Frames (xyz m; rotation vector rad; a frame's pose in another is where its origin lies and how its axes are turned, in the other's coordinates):
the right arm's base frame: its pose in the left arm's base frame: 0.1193 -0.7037 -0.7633 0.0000 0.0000 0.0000
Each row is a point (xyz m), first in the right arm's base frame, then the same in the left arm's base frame.
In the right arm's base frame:
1: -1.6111 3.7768 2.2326
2: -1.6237 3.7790 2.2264
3: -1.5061 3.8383 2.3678
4: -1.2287 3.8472 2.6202
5: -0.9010 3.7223 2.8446
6: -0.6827 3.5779 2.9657
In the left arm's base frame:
1: -1.4918 3.0731 1.4693
2: -1.5044 3.0753 1.4631
3: -1.3868 3.1346 1.6045
4: -1.1094 3.1435 1.8569
5: -0.7817 3.0186 2.0813
6: -0.5634 2.8742 2.2024

